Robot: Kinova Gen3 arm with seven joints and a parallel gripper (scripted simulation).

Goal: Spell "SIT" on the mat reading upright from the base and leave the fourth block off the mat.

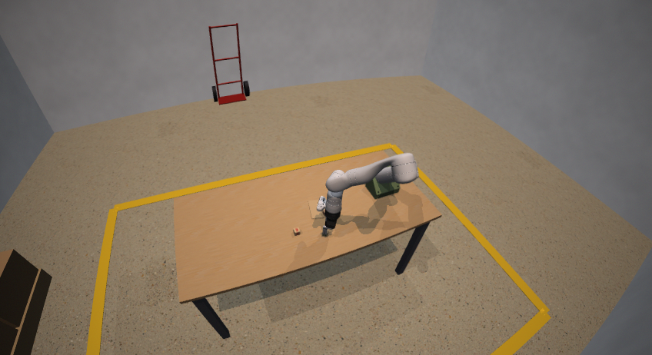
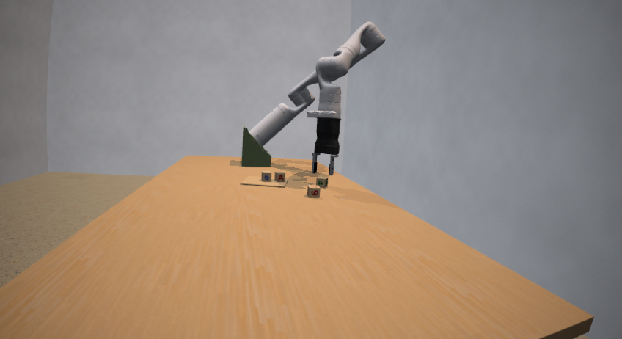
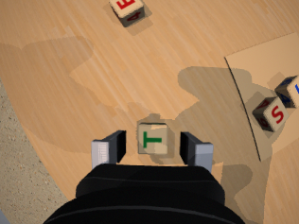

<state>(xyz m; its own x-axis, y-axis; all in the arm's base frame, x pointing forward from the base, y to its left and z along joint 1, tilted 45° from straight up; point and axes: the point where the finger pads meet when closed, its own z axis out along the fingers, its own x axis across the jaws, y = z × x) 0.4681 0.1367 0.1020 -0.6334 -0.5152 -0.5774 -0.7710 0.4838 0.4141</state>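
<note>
Now: hand 4 cm above the green-marked block. Also, from my hand: blue-marked block (7 cm behind, 17 cm to the right, 4 cm below); then tan mat (7 cm behind, 17 cm to the right, 6 cm below); then E block (14 cm ahead, 7 cm to the right, 4 cm below).
</note>
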